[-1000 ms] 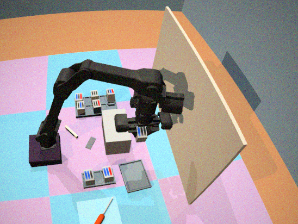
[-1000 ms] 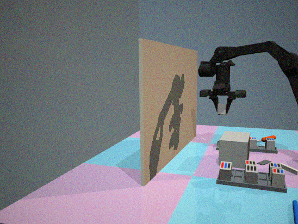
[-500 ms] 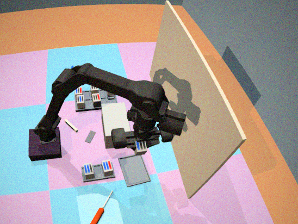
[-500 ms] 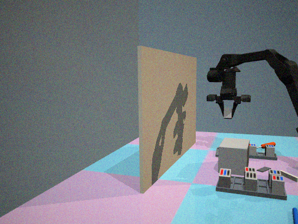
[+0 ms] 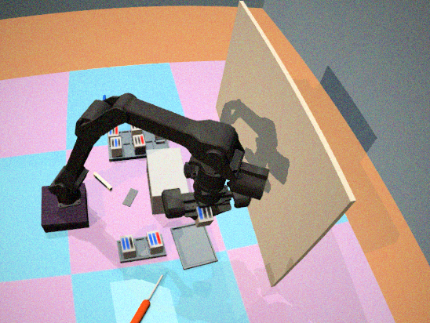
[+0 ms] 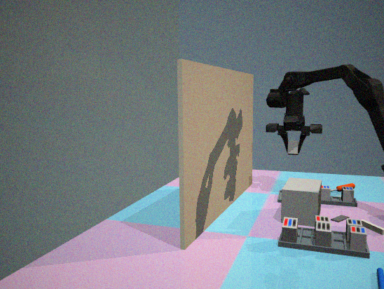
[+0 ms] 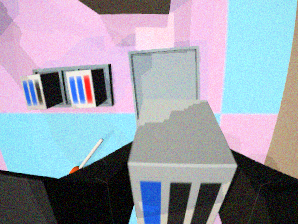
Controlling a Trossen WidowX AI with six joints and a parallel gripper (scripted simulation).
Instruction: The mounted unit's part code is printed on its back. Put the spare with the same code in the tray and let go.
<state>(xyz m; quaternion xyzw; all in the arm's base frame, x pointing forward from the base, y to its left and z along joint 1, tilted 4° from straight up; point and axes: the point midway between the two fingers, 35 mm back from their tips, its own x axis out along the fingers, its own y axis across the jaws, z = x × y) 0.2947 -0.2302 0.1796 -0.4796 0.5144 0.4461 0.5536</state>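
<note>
The grey tray is 16 cm below my gripper tip. Round my gripper tip: mounted unit 21 cm to the left, 11 cm below, 2 cm behind; tall board 22 cm ahead, 15 cm to the left, 6 cm above; rack 16 cm below, 14 cm behind, 3 cm to the left.
</note>
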